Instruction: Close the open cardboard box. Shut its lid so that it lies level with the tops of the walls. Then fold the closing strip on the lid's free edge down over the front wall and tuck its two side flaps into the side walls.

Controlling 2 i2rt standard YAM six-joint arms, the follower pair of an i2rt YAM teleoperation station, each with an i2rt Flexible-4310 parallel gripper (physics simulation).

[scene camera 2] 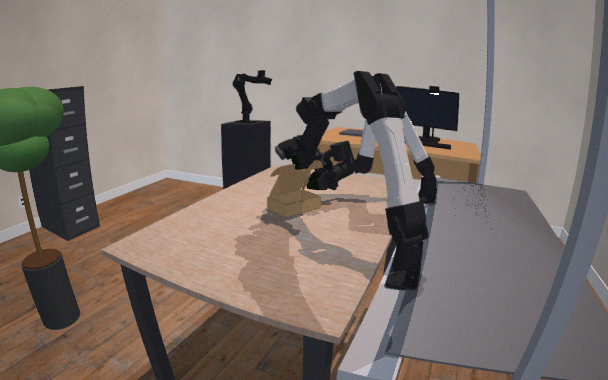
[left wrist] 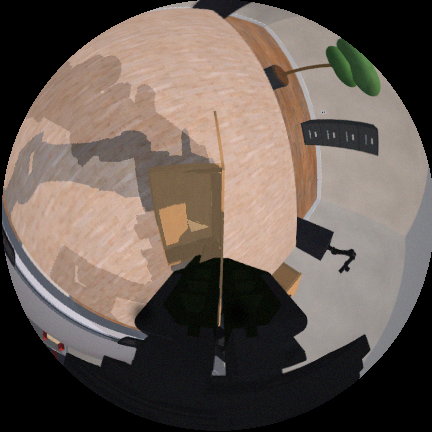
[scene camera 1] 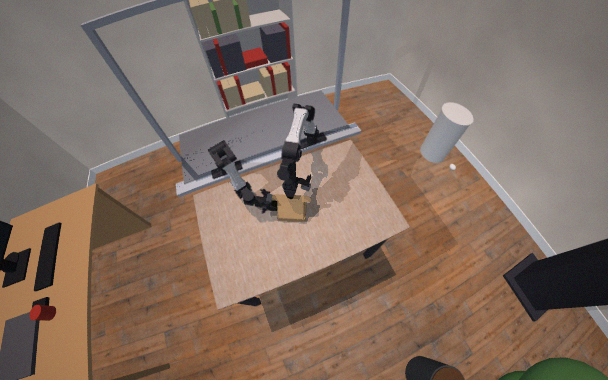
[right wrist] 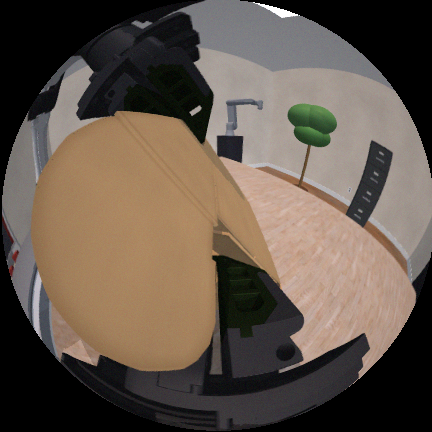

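Where they show: left gripper, fingertip midpoint: (scene camera 2: 296, 168) (left wrist: 220, 262) (scene camera 1: 291, 198) (right wrist: 200, 143); right gripper, fingertip midpoint: (scene camera 2: 307, 186) (left wrist: 198, 256) (scene camera 1: 282, 206) (right wrist: 216, 260); left arm's base at its link origin: (scene camera 2: 405, 267) (scene camera 1: 311, 141); right arm's base at its link origin: (scene camera 2: 427, 195).
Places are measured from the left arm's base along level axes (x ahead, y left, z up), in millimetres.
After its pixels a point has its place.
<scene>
The cardboard box (scene camera 1: 291, 215) {x 451, y -341, z 36 mm} (scene camera 2: 296, 204) {x 384, y -271, z 14 mm} (left wrist: 182, 192) {x 427, y -298, z -19 mm} stands open on the table, its lid (scene camera 2: 291, 182) {x 430, y -340, z 63 mm} raised steeply. In the left wrist view the lid (left wrist: 222, 215) {x 417, y -266, z 140 mm} shows edge-on. My left gripper (scene camera 1: 290, 195) {x 403, y -315, z 120 mm} (scene camera 2: 303, 165) {x 403, y -315, z 120 mm} (left wrist: 220, 262) {x 403, y -315, z 120 mm} is shut on the closing strip at the lid's free edge. My right gripper (scene camera 1: 274, 205) {x 384, y -366, z 46 mm} (scene camera 2: 316, 183) {x 384, y -366, z 46 mm} (right wrist: 216, 260) {x 384, y -366, z 46 mm} is beside the lid, fingers shut. A rounded side flap (right wrist: 125, 240) lies broadside over one of its fingers and hides it; none of it shows clearly pinched. The creased strip (right wrist: 170, 155) rises behind the flap.
The table (scene camera 1: 320, 255) {x 696, y -292, z -22 mm} (scene camera 2: 200, 250) {x 518, y 75, z -22 mm} carries the box, with both arms reaching in from the mounting rail (scene camera 1: 270, 161) {x 30, y -309, z -8 mm}. The two grippers stand close together at the lid. A desk (scene camera 1: 65, 210), a bookshelf and a potted plant (scene camera 2: 30, 130) stand away from the table.
</scene>
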